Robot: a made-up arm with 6 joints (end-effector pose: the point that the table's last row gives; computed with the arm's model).
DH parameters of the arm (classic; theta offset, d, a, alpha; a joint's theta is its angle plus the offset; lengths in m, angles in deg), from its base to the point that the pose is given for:
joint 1: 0 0.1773 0 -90
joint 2: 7.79 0 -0.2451 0
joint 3: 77.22 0 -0.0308 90
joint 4: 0 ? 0 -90
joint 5: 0 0 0.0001 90
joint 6: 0 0.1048 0 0
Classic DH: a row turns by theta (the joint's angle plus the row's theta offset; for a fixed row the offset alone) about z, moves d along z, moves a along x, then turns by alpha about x.
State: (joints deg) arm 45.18 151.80 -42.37 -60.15 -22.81 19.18
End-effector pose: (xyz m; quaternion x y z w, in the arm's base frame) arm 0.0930 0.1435 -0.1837 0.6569 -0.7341 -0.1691 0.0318
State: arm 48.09 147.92 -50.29 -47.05 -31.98 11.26
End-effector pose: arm 0.1512 0.2292 -0.1648 -0.6418 0.7212 0.2181 0.1430
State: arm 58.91 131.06 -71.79 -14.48 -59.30 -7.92
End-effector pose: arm 0.2476 0.4541 0.0788 -0.4720 0.4914 0.3381 0.6492
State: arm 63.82 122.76 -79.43 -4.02 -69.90 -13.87
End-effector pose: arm 0.2335 0.4905 0.2243 -0.3330 0.3582 0.3733 0.7883
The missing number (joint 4, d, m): 0.3513
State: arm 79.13 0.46 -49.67 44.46 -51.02 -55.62
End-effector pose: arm 0.0427 -0.0801 0.6029 0.2132 0.1928 0.4560 0.8423
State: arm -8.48 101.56 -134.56 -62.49 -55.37 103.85
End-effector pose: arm 0.3689 0.0223 0.7171 -0.2536 0.3332 0.4252 0.8024
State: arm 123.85 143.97 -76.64 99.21 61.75 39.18
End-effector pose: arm -0.3221 0.3166 -0.0406 0.0171 -0.8226 0.1088 0.5579
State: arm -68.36 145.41 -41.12 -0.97 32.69 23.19
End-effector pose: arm 0.0442 -0.1140 -0.1417 -0.6632 -0.6571 -0.1360 0.3315
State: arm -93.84 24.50 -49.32 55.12 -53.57 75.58
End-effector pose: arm -0.0765 -0.1075 0.5824 0.0867 -0.3811 0.1092 0.9139
